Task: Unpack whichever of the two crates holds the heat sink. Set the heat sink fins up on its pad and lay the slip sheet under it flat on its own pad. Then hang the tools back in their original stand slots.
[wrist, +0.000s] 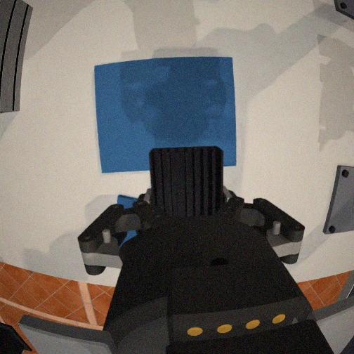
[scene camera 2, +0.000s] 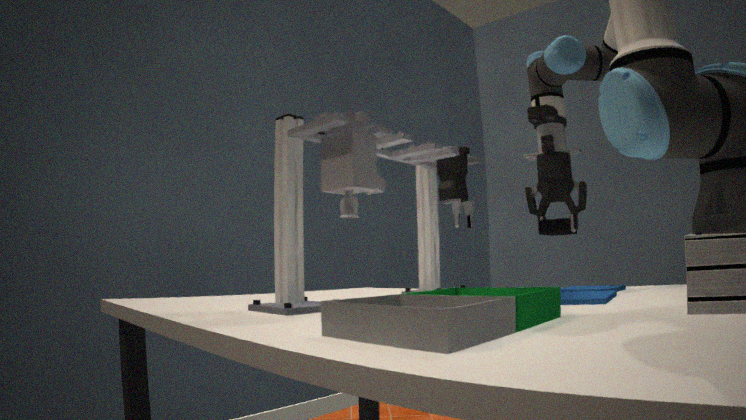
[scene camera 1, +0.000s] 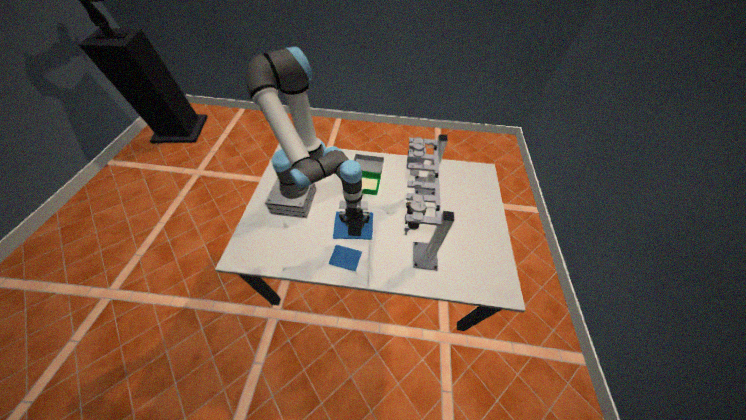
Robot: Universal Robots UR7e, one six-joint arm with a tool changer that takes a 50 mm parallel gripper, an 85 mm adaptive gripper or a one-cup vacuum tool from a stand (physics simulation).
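Frame: origin at the arm's base, x back, y right, z up, level; millimetres.
Seen in the pictures: hand, its tool point: (scene camera 2: 552,147); arm's base, origin of its link: (scene camera 2: 744,231) (scene camera 1: 294,188).
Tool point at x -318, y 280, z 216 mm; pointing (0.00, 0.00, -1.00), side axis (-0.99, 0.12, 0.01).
Pixels of each thing's middle, then the offset from my tool point to it. "pt": a spot on its surface instead.
- black heat sink, middle of its body: (scene camera 2: 558,227) (scene camera 1: 355,224) dz -174, dx -1, dy +3 mm
- larger blue pad, a spot on its surface: (scene camera 1: 339,234) pt dz -311, dx +86, dy -28 mm
- smaller blue pad, a spot on its surface: (scene camera 1: 345,257) pt dz -311, dx +57, dy +104 mm
- cream slip sheet, middle of its body: (scene camera 1: 363,184) dz -317, dx -61, dy -367 mm
- green crate, middle of its body: (scene camera 2: 452,311) (scene camera 1: 365,173) dz -300, dx -81, dy -440 mm
- vacuum tool, middle of its body: (scene camera 2: 353,165) (scene camera 1: 415,160) dz -53, dx -324, dy -289 mm
My gripper (scene camera 1: 354,221) (scene camera 2: 557,221) (wrist: 186,201), the adaptive one with linked fingers, is shut on the black heat sink (scene camera 1: 354,230) (scene camera 2: 556,227) (wrist: 186,175). The heat sink is held level with its fins up, high above the table near the larger blue pad (scene camera 1: 339,234) (wrist: 115,120). The smaller blue pad (scene camera 1: 345,257) (wrist: 127,199) lies nearer the table's front edge, partly hidden by the gripper in the wrist view. The cream slip sheet (scene camera 1: 371,184) lies inside the green crate (scene camera 1: 371,174) (scene camera 2: 537,310).
The grey crate (scene camera 1: 369,156) (scene camera 2: 386,324) adjoins the green one. The tool stand (scene camera 1: 440,237) (scene camera 2: 288,208) rises to the right in scene camera 1. The vacuum tool (scene camera 2: 350,174) and the parallel gripper (scene camera 2: 453,180) hang on it. The arm's ridged base block (scene camera 1: 290,207) stands at the left.
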